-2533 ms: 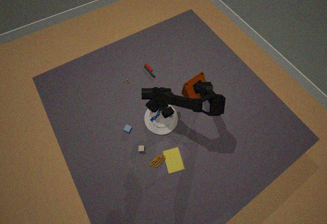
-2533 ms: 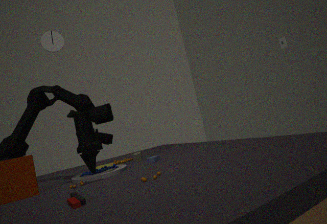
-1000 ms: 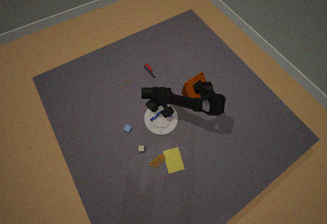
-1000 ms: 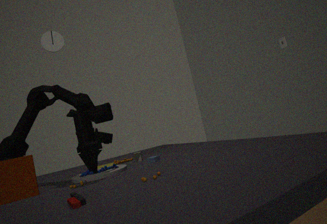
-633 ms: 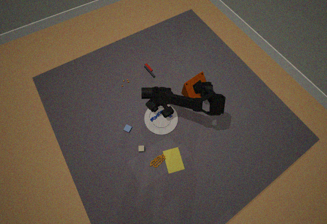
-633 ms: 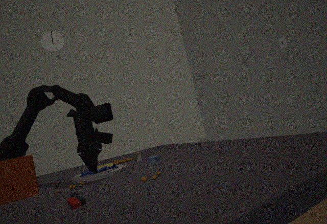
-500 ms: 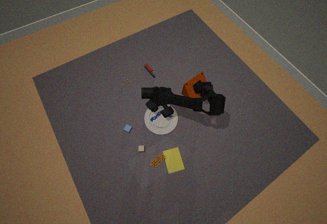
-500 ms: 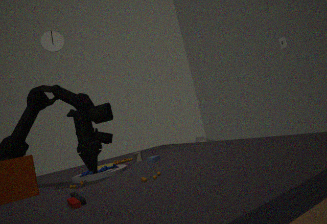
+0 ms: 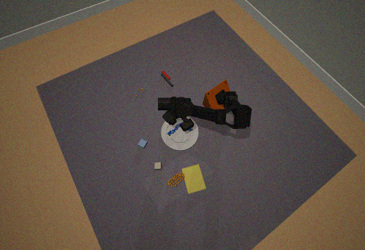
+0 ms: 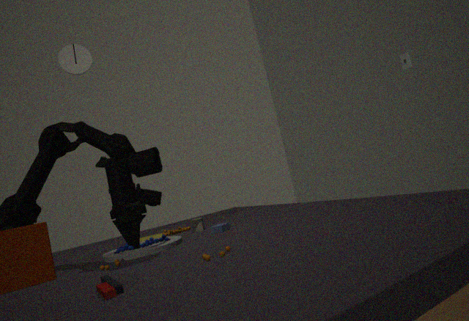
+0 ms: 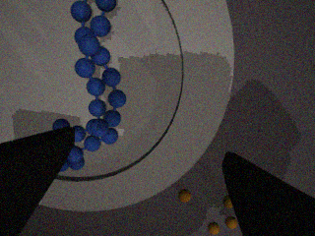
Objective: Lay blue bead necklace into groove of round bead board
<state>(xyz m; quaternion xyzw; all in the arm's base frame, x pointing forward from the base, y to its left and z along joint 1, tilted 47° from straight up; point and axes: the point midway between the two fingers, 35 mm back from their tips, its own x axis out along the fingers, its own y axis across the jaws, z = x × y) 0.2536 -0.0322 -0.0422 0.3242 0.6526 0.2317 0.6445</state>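
Now: the round white bead board 60 mm to the left of my gripper tip, 40 mm ahead of it and 10 mm below it. From my gripper tip the other things lie so: cream cube 230 mm ahead, 130 mm to the left; grey tool 270 mm to the right, 120 mm behind, 20 mm below; light blue cube 230 mm ahead, 10 mm to the right, 10 mm below.
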